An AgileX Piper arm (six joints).
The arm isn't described. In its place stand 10 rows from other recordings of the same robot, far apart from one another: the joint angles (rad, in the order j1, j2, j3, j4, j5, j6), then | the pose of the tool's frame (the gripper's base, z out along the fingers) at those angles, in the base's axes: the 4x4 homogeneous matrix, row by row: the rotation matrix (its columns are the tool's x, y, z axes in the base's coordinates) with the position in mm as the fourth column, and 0 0 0 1 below.
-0.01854 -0.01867 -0.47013 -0.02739 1.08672 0.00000 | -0.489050 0.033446 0.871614 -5.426; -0.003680 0.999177 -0.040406 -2.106; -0.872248 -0.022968 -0.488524 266.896; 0 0 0 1
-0.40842 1.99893 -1.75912 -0.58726 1.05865 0.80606 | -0.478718 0.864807 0.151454 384.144; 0.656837 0.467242 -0.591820 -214.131; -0.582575 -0.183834 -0.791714 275.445; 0 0 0 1
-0.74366 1.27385 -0.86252 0.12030 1.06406 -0.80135 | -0.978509 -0.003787 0.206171 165.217; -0.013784 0.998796 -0.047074 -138.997; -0.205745 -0.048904 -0.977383 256.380; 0 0 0 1
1.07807 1.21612 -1.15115 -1.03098 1.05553 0.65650 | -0.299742 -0.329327 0.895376 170.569; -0.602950 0.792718 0.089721 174.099; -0.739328 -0.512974 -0.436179 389.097; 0 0 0 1
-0.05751 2.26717 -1.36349 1.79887 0.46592 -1.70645 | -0.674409 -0.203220 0.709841 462.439; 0.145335 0.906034 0.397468 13.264; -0.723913 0.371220 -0.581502 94.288; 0 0 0 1
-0.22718 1.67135 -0.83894 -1.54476 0.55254 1.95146 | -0.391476 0.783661 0.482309 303.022; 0.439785 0.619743 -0.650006 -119.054; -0.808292 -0.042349 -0.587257 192.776; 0 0 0 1
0.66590 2.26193 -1.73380 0.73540 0.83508 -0.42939 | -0.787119 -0.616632 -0.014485 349.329; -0.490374 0.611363 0.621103 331.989; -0.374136 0.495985 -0.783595 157.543; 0 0 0 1
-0.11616 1.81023 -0.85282 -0.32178 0.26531 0.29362 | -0.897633 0.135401 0.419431 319.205; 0.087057 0.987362 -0.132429 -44.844; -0.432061 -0.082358 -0.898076 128.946; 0 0 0 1
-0.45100 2.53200 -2.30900 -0.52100 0.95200 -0.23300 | -0.962121 0.097882 0.254445 477.717; -0.068695 0.816163 -0.573723 -272.349; -0.263826 -0.569470 -0.778524 170.013; 0 0 0 1
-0.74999 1.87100 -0.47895 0.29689 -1.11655 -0.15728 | -0.169913 0.842121 0.511821 198.413; 0.126856 0.533743 -0.836078 -217.532; -0.977260 -0.077133 -0.197518 127.222; 0 0 0 1
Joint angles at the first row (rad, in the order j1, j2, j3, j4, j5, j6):
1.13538 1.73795 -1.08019 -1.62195 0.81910 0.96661
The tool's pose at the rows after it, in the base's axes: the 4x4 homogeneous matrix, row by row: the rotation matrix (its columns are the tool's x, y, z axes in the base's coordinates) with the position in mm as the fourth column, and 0 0 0 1 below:
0.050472 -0.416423 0.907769 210.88; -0.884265 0.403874 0.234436 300.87; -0.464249 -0.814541 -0.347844 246.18; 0 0 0 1
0.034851 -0.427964 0.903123 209.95; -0.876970 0.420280 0.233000 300.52; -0.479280 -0.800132 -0.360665 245.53; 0 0 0 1
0.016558 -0.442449 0.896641 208.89; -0.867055 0.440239 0.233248 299.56; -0.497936 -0.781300 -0.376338 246.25; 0 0 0 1
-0.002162 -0.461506 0.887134 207.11; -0.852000 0.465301 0.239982 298.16; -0.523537 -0.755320 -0.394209 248.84; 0 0 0 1
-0.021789 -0.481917 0.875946 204.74; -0.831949 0.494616 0.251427 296.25; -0.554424 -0.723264 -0.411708 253.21; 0 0 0 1
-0.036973 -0.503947 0.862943 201.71; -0.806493 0.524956 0.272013 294.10; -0.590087 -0.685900 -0.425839 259.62; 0 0 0 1
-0.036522 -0.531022 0.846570 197.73; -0.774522 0.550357 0.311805 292.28; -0.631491 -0.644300 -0.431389 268.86; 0 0 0 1
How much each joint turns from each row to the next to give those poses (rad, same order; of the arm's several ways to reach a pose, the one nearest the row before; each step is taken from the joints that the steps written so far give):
0.00520 -0.00082 0.00238 0.01283 -0.00398 0.01132
0.00121 -0.00215 0.00066 0.01921 -0.00482 0.00787
0.00006 -0.00698 -0.00003 0.02687 -0.00877 0.00334
-0.00002 -0.01384 0.00002 0.03365 -0.01551 0.00151
0.00001 -0.01972 -0.00001 0.03850 -0.01868 0.00047
0.00002 -0.02580 0.00001 0.03850 -0.02452 -0.00001
0.00000 -0.03321 -0.00003 0.03036 -0.03872 -0.00004

